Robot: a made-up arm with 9 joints. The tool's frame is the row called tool.
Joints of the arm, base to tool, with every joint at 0 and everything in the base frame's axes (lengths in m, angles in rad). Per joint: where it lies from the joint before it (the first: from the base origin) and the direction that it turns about. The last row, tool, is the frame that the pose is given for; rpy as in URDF.
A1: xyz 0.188 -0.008 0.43 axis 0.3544 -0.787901 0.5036
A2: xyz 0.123 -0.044 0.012 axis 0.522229 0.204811 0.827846
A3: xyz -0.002 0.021 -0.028 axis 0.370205 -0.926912 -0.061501
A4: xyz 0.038 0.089 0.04 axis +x
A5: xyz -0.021 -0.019 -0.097 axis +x
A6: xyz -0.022 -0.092 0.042 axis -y
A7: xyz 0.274 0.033 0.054 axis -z
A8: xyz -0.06 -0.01 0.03 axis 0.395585 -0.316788 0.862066
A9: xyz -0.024 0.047 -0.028 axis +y
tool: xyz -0.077 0.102 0.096 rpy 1.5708 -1.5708 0
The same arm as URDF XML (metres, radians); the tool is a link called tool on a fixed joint. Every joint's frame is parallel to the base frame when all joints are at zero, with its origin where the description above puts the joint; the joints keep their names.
<robot name="arm">
  <joint name="A1" type="continuous">
    <parent link="base"/>
    <child link="link1"/>
    <origin xyz="0.188 -0.008 0.43"/>
    <axis xyz="0.3544 -0.787901 0.5036"/>
  </joint>
  <joint name="A2" type="continuous">
    <parent link="link1"/>
    <child link="link2"/>
    <origin xyz="0.123 -0.044 0.012"/>
    <axis xyz="0.522229 0.204811 0.827846"/>
  </joint>
  <joint name="A3" type="continuous">
    <parent link="link2"/>
    <child link="link3"/>
    <origin xyz="-0.002 0.021 -0.028"/>
    <axis xyz="0.370205 -0.926912 -0.061501"/>
  </joint>
  <joint name="A4" type="continuous">
    <parent link="link3"/>
    <child link="link4"/>
    <origin xyz="0.038 0.089 0.04"/>
    <axis xyz="1 0 0"/>
  </joint>
  <joint name="A5" type="continuous">
    <parent link="link4"/>
    <child link="link5"/>
    <origin xyz="-0.021 -0.019 -0.097"/>
    <axis xyz="1 0 0"/>
  </joint>
  <joint name="A6" type="continuous">
    <parent link="link5"/>
    <child link="link6"/>
    <origin xyz="-0.022 -0.092 0.042"/>
    <axis xyz="0 -1 0"/>
  </joint>
  <joint name="A7" type="continuous">
    <parent link="link6"/>
    <child link="link7"/>
    <origin xyz="0.274 0.033 0.054"/>
    <axis xyz="0 0 -1"/>
  </joint>
  <joint name="A8" type="continuous">
    <parent link="link7"/>
    <child link="link8"/>
    <origin xyz="-0.06 -0.01 0.03"/>
    <axis xyz="0.395585 -0.316788 0.862066"/>
  </joint>
  <joint name="A9" type="continuous">
    <parent link="link8"/>
    <child link="link9"/>
    <origin xyz="-0.024 0.047 -0.028"/>
    <axis xyz="0 1 0"/>
  </joint>
  <joint name="tool_fixed" type="fixed">
    <parent link="link9"/>
    <child link="tool"/>
    <origin xyz="-0.077 0.102 0.096" rpy="1.5708 -1.5708 0"/>
  </joint>
  <link name="base"/>
  <link name="link1"/>
  <link name="link2"/>
  <link name="link3"/>
  <link name="link4"/>
  <link name="link5"/>
  <link name="link6"/>
  <link name="link7"/>
  <link name="link8"/>
  <link name="link9"/>
  <link name="tool"/>
</robot>

